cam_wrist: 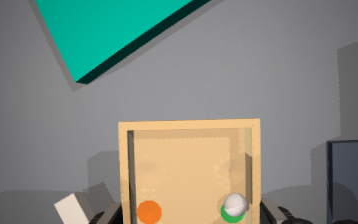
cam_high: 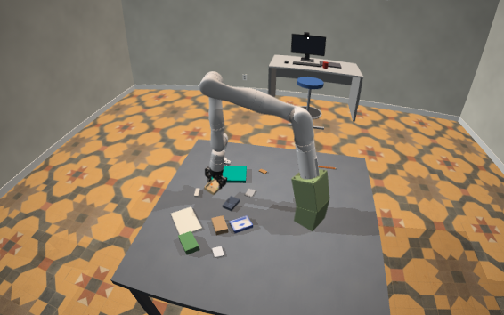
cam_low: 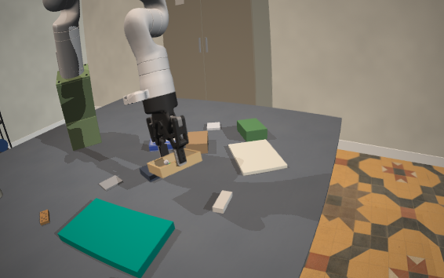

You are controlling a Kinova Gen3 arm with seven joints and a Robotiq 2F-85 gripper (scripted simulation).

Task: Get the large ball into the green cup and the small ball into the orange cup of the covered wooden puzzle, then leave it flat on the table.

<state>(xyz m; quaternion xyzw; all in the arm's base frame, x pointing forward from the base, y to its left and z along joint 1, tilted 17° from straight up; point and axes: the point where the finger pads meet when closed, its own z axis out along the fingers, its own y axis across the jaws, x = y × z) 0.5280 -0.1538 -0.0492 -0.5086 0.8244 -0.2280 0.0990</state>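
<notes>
The covered wooden puzzle lies 20 mm below my hand. Round my hand: small white block (120 mm ahead, 90 mm below, 20 mm to the right); then dark blue block (100 mm behind, 80 mm below, 70 mm to the left); then grey tile (200 mm behind, 90 mm below, 40 mm to the right).
</notes>
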